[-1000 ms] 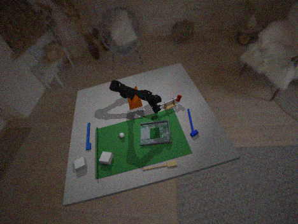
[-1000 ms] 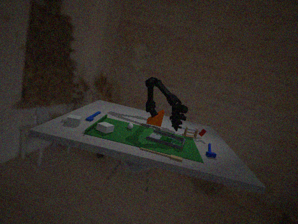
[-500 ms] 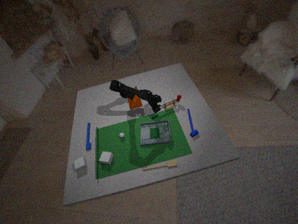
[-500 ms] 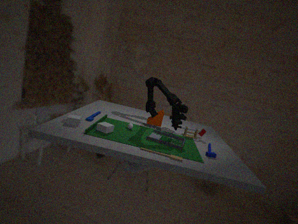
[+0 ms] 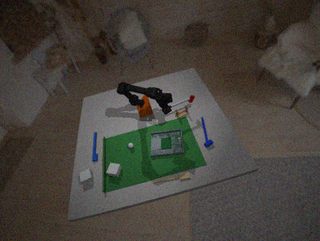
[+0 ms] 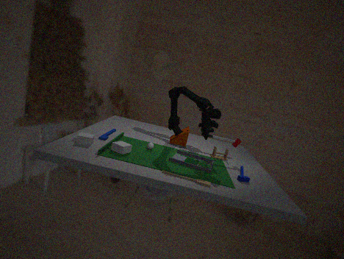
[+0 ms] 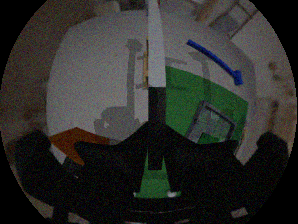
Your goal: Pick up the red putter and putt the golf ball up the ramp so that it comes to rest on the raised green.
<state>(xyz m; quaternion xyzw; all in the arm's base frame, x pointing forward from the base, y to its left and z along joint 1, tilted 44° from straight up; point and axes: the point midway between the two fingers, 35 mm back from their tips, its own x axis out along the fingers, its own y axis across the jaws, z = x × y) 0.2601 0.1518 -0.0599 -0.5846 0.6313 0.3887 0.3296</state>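
Now: gripper tip 110 mm to the right of the red putter, 30 mm below it and 10 mm past it. Round my gripper tip: small wooden frame (130 mm to the left, 80 mm below, 10 mm behind); then green mat (250 mm to the right, 220 mm ahead, 110 mm below); then white golf ball (370 mm to the right, 130 mm ahead, 90 mm below).
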